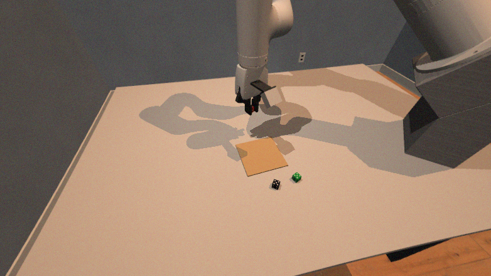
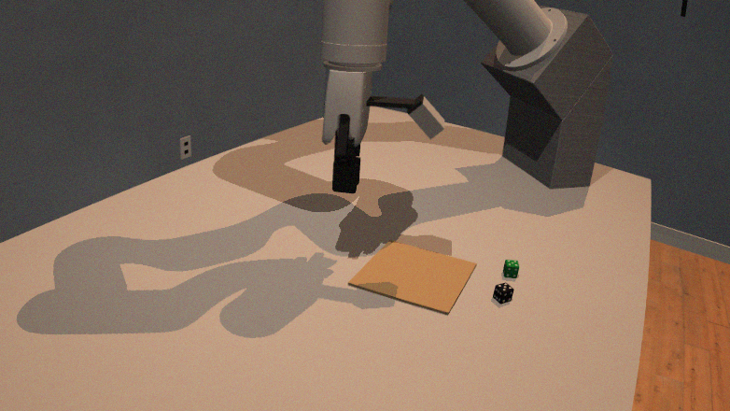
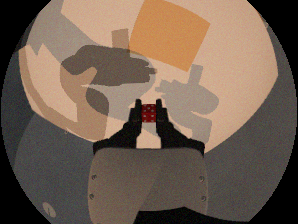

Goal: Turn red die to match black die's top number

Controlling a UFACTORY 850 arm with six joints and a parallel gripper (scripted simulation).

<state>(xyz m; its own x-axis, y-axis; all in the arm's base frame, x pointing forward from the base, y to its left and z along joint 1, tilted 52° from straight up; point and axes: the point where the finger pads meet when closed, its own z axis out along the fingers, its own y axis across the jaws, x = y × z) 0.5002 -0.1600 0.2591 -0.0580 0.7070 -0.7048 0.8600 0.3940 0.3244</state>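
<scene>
My hand is 30 mm short of the mat, 110 mm to the right of it and 120 mm above it. Round my hand: red die (10 mm to the right, 10 mm below); green die (250 mm to the left, 110 mm below); black die (70 mm ahead, 230 mm to the left, 110 mm below).
</scene>
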